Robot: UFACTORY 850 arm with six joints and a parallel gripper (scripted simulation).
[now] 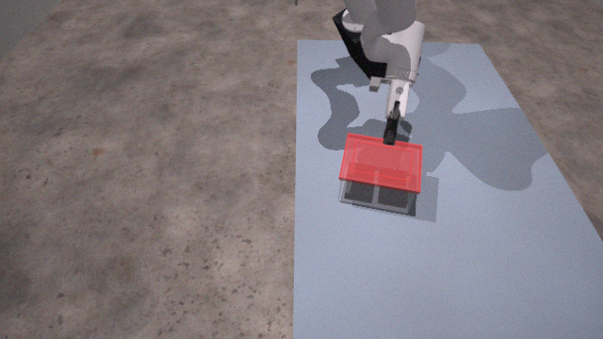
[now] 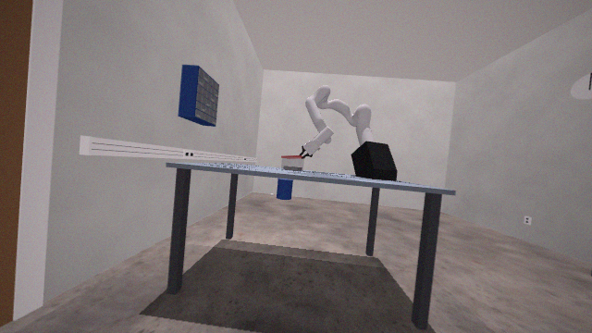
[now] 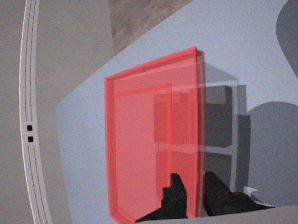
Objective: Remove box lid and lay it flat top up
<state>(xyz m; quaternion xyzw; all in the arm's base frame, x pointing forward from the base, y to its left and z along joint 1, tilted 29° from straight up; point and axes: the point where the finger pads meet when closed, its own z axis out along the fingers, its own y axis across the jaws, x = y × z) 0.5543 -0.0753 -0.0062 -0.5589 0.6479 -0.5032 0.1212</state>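
Now: hand 7 cm short of the red translucent lid, 4 cm to the left of it and 2 cm above it. The rest, counted from my hand: grey box 8 cm below, 7 cm ahead, 4 cm to the right.
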